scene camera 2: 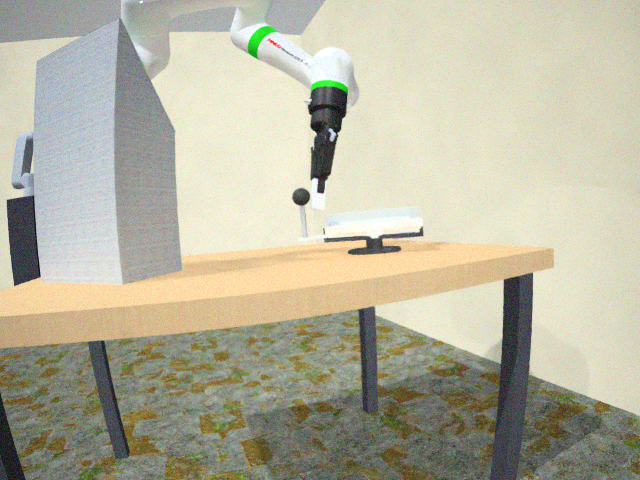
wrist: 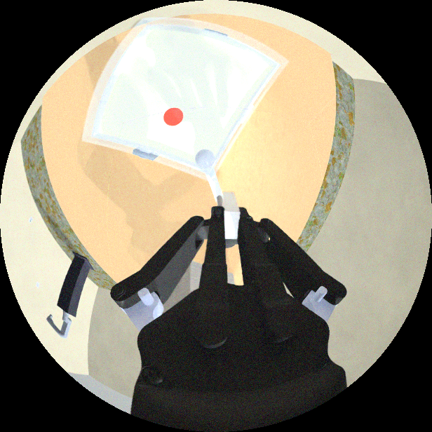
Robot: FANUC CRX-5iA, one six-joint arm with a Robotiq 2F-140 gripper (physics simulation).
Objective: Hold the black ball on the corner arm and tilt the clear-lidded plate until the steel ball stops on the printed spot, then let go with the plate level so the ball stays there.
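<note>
The black ball (scene camera 2: 300, 196) stands on its thin post (scene camera 2: 303, 222) at the plate's left corner. In the scene view my gripper (scene camera 2: 317, 200) (wrist: 227, 201) is just right of the ball and apart from it. The fingers are shut with nothing between them; in the wrist view they hide most of the black ball. The clear-lidded plate (scene camera 2: 372, 226) (wrist: 145, 75) sits on a black stand (scene camera 2: 374, 246) and leans slightly down towards the arm corner. The steel ball (wrist: 204, 159) lies in that corner, away from the red printed spot (wrist: 173, 116).
A tall grey block (scene camera 2: 77, 165) stands at the left of the wooden table (scene camera 2: 258, 289). A dark post (scene camera 2: 21, 242) (wrist: 73, 285) with a grey hooked part (scene camera 2: 21, 160) (wrist: 61, 326) is beyond it. A pale wall (scene camera 2: 491, 155) rises behind the table.
</note>
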